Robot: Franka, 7 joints.
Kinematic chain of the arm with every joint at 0, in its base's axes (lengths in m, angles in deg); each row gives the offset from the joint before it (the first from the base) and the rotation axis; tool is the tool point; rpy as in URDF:
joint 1: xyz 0 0 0.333 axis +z
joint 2: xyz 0 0 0 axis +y
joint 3: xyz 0 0 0.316 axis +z
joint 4: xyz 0.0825 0 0 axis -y
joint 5: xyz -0.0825 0 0.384 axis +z
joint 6: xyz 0 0 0 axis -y
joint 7: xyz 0.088 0 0 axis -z
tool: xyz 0 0 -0.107 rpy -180 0 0
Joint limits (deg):
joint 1: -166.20..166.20
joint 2: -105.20..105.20
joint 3: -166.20..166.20
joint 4: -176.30..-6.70
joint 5: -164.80..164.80
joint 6: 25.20..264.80
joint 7: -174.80..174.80
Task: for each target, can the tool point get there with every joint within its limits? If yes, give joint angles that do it. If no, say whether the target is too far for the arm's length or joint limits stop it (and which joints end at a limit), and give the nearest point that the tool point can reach.
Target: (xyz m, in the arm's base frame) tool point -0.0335 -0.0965 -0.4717
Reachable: no: joint limits stop it (at a limit: joint 2) | nearest point -0.0456 -0.1314 -0.3408 | short by 0.136 m
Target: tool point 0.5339 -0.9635 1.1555
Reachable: no: too far | nearest point 0.3332 -0.6013 0.8463 | short by 0.517 m
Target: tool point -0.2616 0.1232 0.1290
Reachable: yes | joints 102.98 24.42 33.82 -151.75 38.06 103.73 128.72
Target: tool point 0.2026 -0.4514 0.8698
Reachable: yes | joints -88.31 -3.71 29.99 -68.81 127.85 188.73 144.97
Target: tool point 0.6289 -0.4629 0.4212
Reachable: yes | joints -76.41 76.13 80.20 -59.35 28.72 115.02 142.22
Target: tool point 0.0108 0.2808 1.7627
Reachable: no: too far | nearest point 0.0064 0.1653 1.1748 | short by 0.599 m
